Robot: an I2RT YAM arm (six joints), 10 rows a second.
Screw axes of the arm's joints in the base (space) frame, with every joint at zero. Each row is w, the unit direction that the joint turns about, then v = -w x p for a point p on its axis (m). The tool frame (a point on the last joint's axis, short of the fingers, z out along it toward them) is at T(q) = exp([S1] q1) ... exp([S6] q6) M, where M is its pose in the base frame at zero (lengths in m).
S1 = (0, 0, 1, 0.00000, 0.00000, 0.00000)
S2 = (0, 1, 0, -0.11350, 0.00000, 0.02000)
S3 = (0, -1, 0, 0.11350, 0.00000, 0.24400)
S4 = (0, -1, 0, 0.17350, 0.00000, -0.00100)
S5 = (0, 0, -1, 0.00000, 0.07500, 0.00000)
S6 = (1, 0, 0, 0.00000, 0.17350, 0.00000)
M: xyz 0.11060 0.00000 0.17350 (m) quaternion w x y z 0.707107 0 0.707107 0
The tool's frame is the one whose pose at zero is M.
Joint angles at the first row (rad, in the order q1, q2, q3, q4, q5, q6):
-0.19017, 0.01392, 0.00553, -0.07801, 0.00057, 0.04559
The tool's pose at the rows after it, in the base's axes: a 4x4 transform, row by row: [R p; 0 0 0 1], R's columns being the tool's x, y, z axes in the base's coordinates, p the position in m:
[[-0.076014, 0.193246, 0.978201, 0.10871], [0.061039, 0.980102, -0.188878, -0.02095], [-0.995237, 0.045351, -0.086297, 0.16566], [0, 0, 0, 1]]
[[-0.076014, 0.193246, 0.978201, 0.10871], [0.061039, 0.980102, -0.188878, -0.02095], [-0.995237, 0.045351, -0.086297, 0.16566], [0, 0, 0, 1]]
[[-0.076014, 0.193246, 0.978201, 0.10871], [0.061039, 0.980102, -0.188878, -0.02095], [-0.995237, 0.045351, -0.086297, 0.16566], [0, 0, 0, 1]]
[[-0.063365, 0.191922, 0.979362, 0.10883], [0.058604, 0.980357, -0.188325, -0.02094], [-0.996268, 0.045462, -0.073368, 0.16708], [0, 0, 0, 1]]
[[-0.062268, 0.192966, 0.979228, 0.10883], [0.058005, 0.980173, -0.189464, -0.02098], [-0.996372, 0.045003, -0.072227, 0.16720], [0, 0, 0, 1]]
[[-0.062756, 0.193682, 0.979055, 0.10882], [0.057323, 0.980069, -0.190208, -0.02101], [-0.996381, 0.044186, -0.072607, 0.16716], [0, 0, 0, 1]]
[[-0.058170, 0.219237, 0.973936, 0.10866], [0.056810, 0.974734, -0.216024, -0.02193], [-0.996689, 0.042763, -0.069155, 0.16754], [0, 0, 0, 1]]
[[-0.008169, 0.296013, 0.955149, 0.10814], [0.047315, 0.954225, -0.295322, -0.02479], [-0.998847, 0.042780, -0.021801, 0.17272], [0, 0, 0, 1]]
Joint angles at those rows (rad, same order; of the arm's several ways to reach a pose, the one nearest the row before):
-0.19021, 0.01391, 0.00554, -0.07803, 0.00053, 0.04558
-0.19021, 0.01391, 0.00554, -0.07803, 0.00053, 0.04558
-0.19021, 0.01391, 0.00554, -0.07803, 0.00053, 0.04558
-0.19014, 0.01395, 0.00554, -0.06502, -0.00017, 0.04559
-0.19012, 0.01391, 0.00553, -0.06390, 0.00100, 0.04521
-0.19018, 0.01390, 0.00553, -0.06430, 0.00171, 0.04444
-0.19013, 0.01398, 0.00554, -0.06081, 0.02807, 0.04483
-0.19024, 0.01387, 0.00554, -0.01361, 0.10960, 0.04520

